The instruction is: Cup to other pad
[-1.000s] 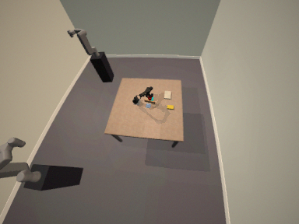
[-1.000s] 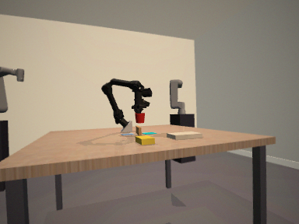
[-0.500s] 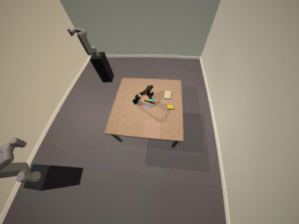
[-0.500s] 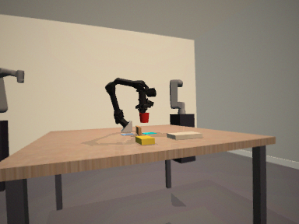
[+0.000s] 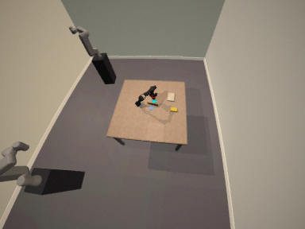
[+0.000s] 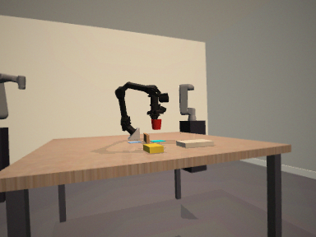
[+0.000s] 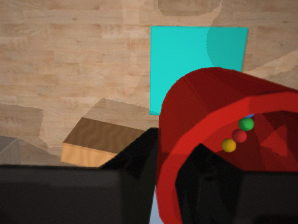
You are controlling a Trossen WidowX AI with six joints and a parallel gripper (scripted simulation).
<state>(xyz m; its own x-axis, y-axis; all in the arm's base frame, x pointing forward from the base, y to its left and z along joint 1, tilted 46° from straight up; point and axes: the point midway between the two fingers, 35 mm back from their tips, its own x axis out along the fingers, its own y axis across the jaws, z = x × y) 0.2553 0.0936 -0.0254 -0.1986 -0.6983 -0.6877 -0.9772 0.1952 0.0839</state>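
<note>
My gripper tip is now 3 cm short of the teal pad and 13 cm above it. Round my gripper tip: flat beige block: 35 cm ahead, 8 cm to the left, 11 cm below; cup: 3 cm ahead, 1 cm to the right; brown block: 1 cm ahead, 8 cm to the right, 10 cm below.
</note>
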